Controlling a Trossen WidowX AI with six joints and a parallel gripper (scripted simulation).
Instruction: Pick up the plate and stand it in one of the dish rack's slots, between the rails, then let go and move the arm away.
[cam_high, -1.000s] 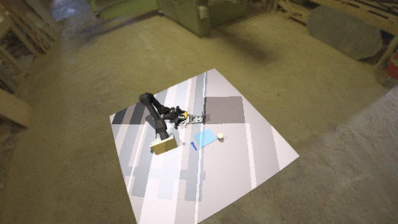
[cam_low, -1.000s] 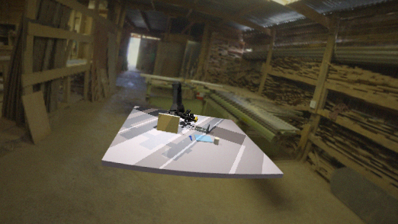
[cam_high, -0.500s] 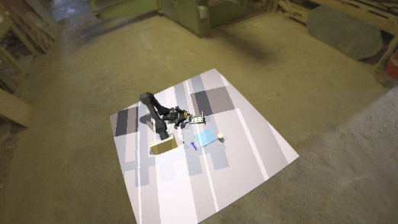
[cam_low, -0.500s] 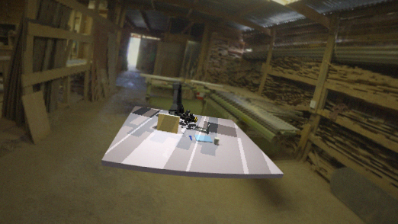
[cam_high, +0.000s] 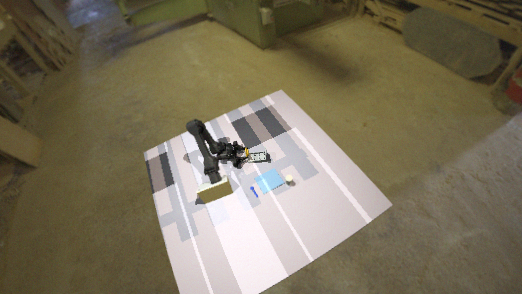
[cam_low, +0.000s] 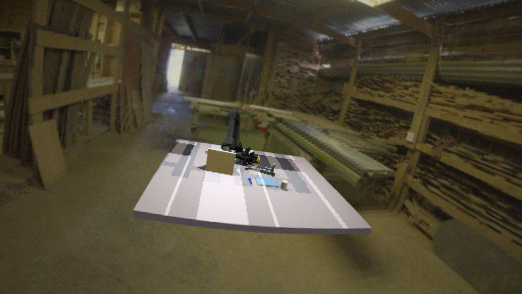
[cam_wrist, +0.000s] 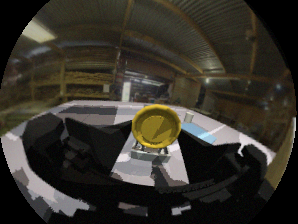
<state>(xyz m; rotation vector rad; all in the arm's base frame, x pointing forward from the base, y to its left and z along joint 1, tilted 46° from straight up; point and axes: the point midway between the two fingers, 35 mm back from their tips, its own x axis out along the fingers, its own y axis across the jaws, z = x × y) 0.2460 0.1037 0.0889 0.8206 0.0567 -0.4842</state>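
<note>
Now: the dish rack 50 mm ahead of my gripper tip, 30 mm to the right of it and 50 mm below it. The rest, counted from my gripper tip: light blue mat (30 mm ahead, 230 mm to the right, 70 mm below); blue spoon (90 mm behind, 240 mm to the right, 70 mm below); plate (10 mm behind).
</note>
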